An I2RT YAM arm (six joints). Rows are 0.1 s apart.
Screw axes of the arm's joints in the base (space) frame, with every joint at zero. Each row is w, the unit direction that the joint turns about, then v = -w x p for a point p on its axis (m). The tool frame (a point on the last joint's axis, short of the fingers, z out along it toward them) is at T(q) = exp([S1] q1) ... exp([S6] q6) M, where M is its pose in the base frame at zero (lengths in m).
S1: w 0 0 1 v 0 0 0
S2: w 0 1 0 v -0.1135 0 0.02
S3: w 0 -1 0 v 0.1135 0 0.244
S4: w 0 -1 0 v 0.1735 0 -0.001
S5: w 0 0 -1 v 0 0.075 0
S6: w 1 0 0 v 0 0.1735 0
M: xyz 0.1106 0 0.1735 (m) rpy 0 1.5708 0 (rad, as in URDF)
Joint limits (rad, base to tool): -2.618..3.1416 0..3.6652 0..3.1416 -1.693..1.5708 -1.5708..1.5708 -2.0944..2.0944
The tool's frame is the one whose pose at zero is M.
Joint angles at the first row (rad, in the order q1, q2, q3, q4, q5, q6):
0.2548 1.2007 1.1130 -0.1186 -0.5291 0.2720
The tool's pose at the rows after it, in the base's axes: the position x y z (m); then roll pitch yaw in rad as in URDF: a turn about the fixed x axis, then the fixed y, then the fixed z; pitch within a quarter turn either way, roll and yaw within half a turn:
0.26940 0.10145 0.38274 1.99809 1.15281 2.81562
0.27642 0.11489 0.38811 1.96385 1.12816 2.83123
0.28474 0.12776 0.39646 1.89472 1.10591 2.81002
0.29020 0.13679 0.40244 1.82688 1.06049 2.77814
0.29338 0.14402 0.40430 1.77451 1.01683 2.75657
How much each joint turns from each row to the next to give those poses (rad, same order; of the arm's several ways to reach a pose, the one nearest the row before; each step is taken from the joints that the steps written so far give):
0.0411 0.0454 0.0505 0.0031 -0.0167 0.0083
0.0345 0.0473 0.0526 -0.0024 -0.0171 0.0273
0.0286 0.0512 0.0612 0.0135 -0.0189 0.0413
0.0188 0.0350 0.0424 0.0138 -0.0178 0.0621
0.0157 0.0222 0.0172 0.0249 -0.0147 0.0581

